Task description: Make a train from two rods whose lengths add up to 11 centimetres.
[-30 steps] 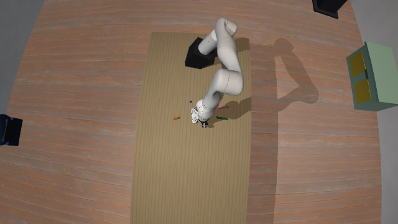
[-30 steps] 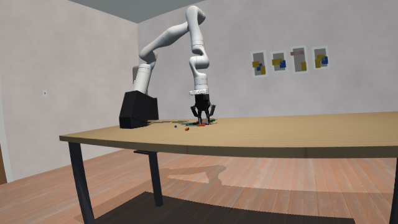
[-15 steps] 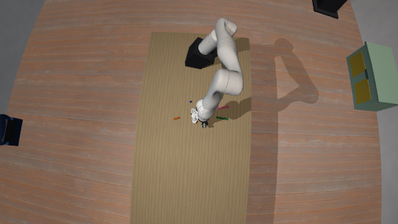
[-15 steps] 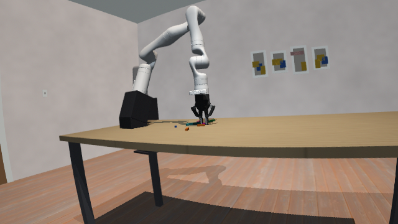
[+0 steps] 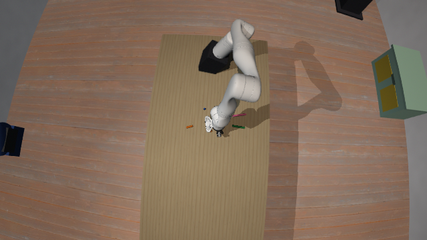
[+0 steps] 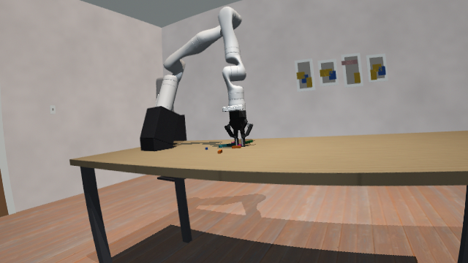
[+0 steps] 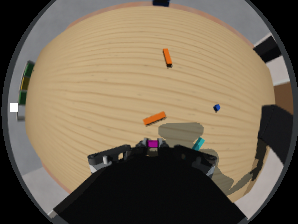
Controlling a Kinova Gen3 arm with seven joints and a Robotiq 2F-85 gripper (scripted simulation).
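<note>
My gripper is now 80 mm past the turquoise rod, 20 mm to the right of it and 10 mm above it. The rest, counted from my hand: magenta rod: 10 mm below; green rod: 30 mm behind, 130 mm to the left, 10 mm below; blue rod: 110 mm behind, 100 mm to the right, 10 mm below.
</note>
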